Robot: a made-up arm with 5 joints.
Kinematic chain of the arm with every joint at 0, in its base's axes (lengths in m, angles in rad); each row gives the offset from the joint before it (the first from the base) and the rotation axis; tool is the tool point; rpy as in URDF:
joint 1: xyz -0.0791 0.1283 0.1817 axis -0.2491 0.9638 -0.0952
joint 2: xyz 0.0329 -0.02 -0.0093 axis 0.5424 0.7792 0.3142
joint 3: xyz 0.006 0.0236 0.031 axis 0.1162 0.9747 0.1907
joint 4: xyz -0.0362 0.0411 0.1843 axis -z
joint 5: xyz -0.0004 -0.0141 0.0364 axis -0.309 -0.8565 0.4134
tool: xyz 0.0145 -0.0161 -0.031 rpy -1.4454 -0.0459 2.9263
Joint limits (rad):
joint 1: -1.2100..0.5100
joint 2: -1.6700..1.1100
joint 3: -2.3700..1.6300
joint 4: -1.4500..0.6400
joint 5: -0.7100..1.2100
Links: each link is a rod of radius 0.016 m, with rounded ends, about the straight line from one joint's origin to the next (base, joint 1, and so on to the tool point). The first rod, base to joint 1, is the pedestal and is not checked.
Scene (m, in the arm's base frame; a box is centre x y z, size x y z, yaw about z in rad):
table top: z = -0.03
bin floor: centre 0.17 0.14 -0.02 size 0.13 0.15 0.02 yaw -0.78
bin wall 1: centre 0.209 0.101 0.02 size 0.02 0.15 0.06 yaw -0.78
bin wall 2: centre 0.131 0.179 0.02 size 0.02 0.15 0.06 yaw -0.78
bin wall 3: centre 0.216 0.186 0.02 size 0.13 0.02 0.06 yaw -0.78
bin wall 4: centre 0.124 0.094 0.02 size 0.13 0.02 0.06 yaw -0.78
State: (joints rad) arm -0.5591 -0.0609 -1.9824 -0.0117 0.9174
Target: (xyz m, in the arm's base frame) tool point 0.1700 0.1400 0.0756
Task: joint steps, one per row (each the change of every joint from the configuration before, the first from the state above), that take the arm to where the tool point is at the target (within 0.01 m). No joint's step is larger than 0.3 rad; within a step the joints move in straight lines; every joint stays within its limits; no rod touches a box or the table.
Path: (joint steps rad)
1: 0.1045 0.1171 0.2755 -0.0354 -0.0141
2: 0.1044 0.1171 0.2754 -0.0354 -0.0141
3: 0.1045 0.1171 0.2755 -0.0354 -0.0142
4: 0.1045 0.1171 0.2755 -0.0353 -0.0141
5: 0.1044 0.1171 0.2754 -0.0354 -0.0141
6: 0.1045 0.1170 0.2755 -0.0354 -0.0141
7: 0.1045 0.1171 0.2754 -0.0354 -0.0142
8: 0.1044 0.1171 0.2755 -0.0354 -0.0141
9: 0.1045 0.1171 0.2755 -0.0354 -0.0141
10: 0.1044 0.1171 0.2754 -0.0354 -0.0141

